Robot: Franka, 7 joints.
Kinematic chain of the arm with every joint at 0, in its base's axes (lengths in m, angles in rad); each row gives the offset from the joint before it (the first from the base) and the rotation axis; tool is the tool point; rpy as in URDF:
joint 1: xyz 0 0 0.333 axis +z
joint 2: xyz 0 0 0 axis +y
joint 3: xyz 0 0 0.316 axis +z
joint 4: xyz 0.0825 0 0 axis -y
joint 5: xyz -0.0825 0 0.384 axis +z
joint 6: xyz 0 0 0 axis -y
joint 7: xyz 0.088 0 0 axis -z
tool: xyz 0 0 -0.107 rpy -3.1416 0 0
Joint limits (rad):
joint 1: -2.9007..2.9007
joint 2: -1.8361..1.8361
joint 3: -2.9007..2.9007
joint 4: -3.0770..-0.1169
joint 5: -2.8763..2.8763
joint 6: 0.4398..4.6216
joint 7: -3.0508..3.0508
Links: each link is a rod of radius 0.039 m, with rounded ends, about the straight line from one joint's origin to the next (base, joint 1, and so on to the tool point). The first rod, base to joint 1, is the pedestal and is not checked.
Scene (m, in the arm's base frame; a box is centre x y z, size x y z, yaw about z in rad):
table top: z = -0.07
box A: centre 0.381 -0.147 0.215 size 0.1 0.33 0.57 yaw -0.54
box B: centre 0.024 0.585 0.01 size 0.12 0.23 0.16 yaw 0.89
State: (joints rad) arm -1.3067 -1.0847 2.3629 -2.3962 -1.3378 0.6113 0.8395
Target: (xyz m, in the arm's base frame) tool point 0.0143 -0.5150 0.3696
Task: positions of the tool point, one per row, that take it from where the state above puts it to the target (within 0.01 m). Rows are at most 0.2 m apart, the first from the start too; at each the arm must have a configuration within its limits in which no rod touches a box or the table.
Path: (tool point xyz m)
1: 0.3605 0.2488 0.3561
2: 0.4061 0.2031 0.4995
3: 0.4082 0.1137 0.6431
4: 0.3579 0.0006 0.7671
5: 0.2587 -0.1090 0.8584
6: 0.1268 -0.1890 0.9140
7: -0.0125 -0.2233 0.9403
8: 0.0035 -0.3821 0.8354
9: 0.0028 -0.4902 0.6867
10: 0.0018 -0.5341 0.5215
11: 0.0143 -0.5150 0.3696

